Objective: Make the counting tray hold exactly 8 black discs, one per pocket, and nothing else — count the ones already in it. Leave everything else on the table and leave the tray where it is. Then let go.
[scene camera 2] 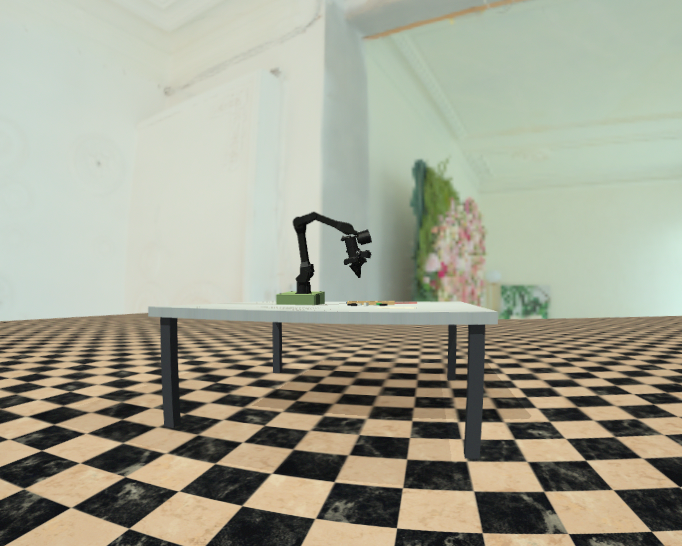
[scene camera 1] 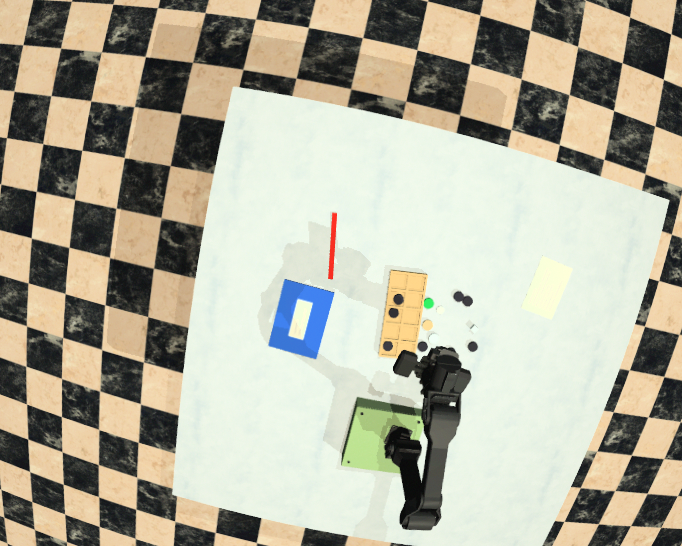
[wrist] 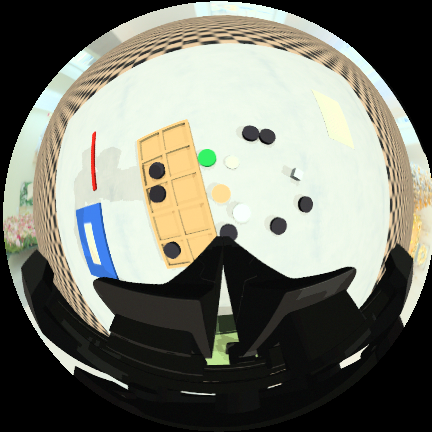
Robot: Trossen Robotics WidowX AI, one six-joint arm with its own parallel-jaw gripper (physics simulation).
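The wooden counting tray (scene camera 1: 412, 315) (wrist: 180, 160) has two columns of five pockets. Three black discs lie in its left column: one in the second pocket from the far end (scene camera 1: 398, 299) (wrist: 157, 170), one in the third (scene camera 1: 393, 312) (wrist: 157, 193) and one in the nearest (scene camera 1: 387, 345) (wrist: 172, 250). Outside, a black disc (scene camera 1: 422, 345) (wrist: 228, 232) lies by the tray's near right corner. Two touching black discs (scene camera 1: 458, 296) (wrist: 267, 136) lie far right. Two more, one (scene camera 1: 472, 346) (wrist: 305, 204) and another (wrist: 278, 225), lie nearer. My gripper (scene camera 2: 358, 276) (wrist: 221, 241) is shut, empty, above the table.
Right of the tray lie a green disc (scene camera 1: 428, 303) (wrist: 207, 158), a small cream disc (wrist: 231, 162), an orange disc (wrist: 221, 193), a white disc (wrist: 241, 213) and a small white block (wrist: 297, 174). Left are a blue frame (scene camera 1: 279, 318) and a red bar (scene camera 1: 332, 245). A pale-yellow sheet (scene camera 1: 547, 287) lies right.
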